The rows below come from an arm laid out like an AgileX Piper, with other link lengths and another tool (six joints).
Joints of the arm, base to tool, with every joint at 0 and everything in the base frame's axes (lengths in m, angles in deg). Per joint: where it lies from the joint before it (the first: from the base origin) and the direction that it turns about. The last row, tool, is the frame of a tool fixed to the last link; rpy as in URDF.
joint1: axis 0 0 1 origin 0 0 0.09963
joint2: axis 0 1 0 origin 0 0 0
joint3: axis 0 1 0 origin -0.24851 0 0.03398
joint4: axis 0.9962 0 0.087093 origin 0.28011 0 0.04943
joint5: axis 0 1 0 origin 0 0 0
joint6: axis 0.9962 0 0.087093 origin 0.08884 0 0.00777
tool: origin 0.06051 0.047 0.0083 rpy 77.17 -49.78 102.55
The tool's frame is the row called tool.
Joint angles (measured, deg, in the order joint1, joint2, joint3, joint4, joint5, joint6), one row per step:
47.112, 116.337, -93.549, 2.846, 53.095, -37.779
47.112, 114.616, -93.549, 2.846, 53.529, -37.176
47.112, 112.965, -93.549, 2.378, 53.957, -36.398
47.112, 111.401, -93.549, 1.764, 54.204, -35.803
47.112, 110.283, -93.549, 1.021, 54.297, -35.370
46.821, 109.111, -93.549, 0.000, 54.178, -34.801
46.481, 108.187, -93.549, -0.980, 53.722, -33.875
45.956, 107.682, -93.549, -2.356, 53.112, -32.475
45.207, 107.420, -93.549, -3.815, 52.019, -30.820
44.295, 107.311, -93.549, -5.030, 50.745, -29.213
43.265, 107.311, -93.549, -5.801, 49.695, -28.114
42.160, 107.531, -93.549, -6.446, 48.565, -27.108
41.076, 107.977, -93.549, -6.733, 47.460, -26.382
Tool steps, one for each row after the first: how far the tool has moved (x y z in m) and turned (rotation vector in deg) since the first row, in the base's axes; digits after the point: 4 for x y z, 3 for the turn. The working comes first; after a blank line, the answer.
Tool pose at each row, in the base's axes (x y z in m, rotation vector in deg; the steps are taken from these numbers as rounded here):
0.2680, 0.3556, 0.0958, -83.301, -154.802, -32.766
0.2672, 0.3552, 0.1090, -83.912, -154.280, -34.770
0.2670, 0.3539, 0.1214, -84.661, -154.102, -36.599
0.2671, 0.3522, 0.1330, 84.848, 153.638, 38.410
0.2677, 0.3506, 0.1411, 84.414, 152.637, 39.534
0.2707, 0.3474, 0.1496, 84.192, 151.038, 40.876
0.2747, 0.3450, 0.1566, 84.531, 149.139, 42.409
0.2810, 0.3419, 0.1606, 85.431, 146.766, 43.426
0.2897, 0.3387, 0.1633, 86.693, 143.909, 44.768
0.2993, 0.3353, 0.1652, 88.183, 141.025, 46.252
0.3084, 0.3312, 0.1663, 89.587, 138.646, 47.370
0.3180, 0.3269, 0.1658, 91.041, 136.373, 48.319
0.3269, 0.3231, 0.1637, 92.490, 134.524, 49.048

-0.0008, -0.0004, 0.0132, 1.069, -0.705, -0.546
-0.0010, -0.0017, 0.0256, 1.831, -1.643, -1.126
-0.0009, -0.0034, 0.0372, 2.539, -2.797, -1.514
-0.0003, -0.0050, 0.0453, 2.915, -3.895, -1.736
0.0027, -0.0082, 0.0538, 3.335, -5.342, -2.325
0.0067, -0.0106, 0.0608, 3.941, -6.716, -3.311
0.0130, -0.0137, 0.0648, 4.224, -8.068, -4.812
0.0217, -0.0169, 0.0675, 4.717, -9.572, -6.712
0.0313, -0.0203, 0.0694, 5.391, -10.932, -8.739
0.0404, -0.0244, 0.0705, 5.944, -11.905, -10.506
0.0500, -0.0287, 0.0700, 6.440, -12.724, -12.260
0.0589, -0.0325, 0.0679, 6.890, -13.199, -13.813

